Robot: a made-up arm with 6 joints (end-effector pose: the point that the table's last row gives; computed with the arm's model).
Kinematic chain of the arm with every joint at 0, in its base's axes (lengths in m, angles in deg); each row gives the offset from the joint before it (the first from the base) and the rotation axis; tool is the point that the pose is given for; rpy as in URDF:
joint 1: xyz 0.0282 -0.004 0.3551 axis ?
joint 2: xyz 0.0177 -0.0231 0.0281 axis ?
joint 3: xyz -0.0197 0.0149 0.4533 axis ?
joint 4: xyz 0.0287 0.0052 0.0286 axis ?
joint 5: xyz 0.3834 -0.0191 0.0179 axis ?
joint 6: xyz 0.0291 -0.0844 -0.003 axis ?
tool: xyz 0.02 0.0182 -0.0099 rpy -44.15 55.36 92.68
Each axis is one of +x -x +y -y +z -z.
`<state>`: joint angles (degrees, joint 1 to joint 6).
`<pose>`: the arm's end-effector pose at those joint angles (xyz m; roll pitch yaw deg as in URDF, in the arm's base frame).
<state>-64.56 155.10 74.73 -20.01 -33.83 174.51</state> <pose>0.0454 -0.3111 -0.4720 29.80 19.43 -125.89</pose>
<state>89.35 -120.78 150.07 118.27 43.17 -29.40</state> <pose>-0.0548 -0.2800 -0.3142 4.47 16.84 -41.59</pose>
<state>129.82 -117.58 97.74 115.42 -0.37 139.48</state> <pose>0.4133 -0.5587 -0.2217 84.93 37.42 -175.68</pose>
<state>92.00 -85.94 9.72 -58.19 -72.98 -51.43</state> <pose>0.0669 -0.4239 0.8305 -66.30 9.05 -119.86</pose>
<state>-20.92 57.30 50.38 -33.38 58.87 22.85</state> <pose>0.7764 -0.4037 0.6104 -91.05 25.23 9.72</pose>
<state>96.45 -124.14 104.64 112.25 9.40 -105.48</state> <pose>0.0186 -0.5787 -0.3002 62.33 -43.85 -122.49</pose>
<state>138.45 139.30 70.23 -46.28 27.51 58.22</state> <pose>-0.2616 0.3703 -0.3948 45.51 42.85 -67.37</pose>
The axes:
joint 1: +z
joint 2: +y
joint 3: -y
joint 4: -x
joint 5: -y
joint 6: -x

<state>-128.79 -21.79 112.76 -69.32 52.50 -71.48</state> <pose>0.2372 0.4057 1.1276 156.67 56.63 29.76</pose>
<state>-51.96 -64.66 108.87 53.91 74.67 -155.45</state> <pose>-0.4944 0.6386 0.4440 97.44 22.66 -46.57</pose>
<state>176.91 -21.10 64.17 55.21 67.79 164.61</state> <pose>0.3235 0.0011 1.2404 -75.22 32.73 14.75</pose>
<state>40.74 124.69 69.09 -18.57 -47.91 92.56</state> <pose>0.5582 0.3193 -0.2348 25.57 -0.41 -95.13</pose>
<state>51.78 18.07 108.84 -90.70 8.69 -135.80</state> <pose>0.1954 0.1379 1.2794 -137.05 10.21 -47.12</pose>
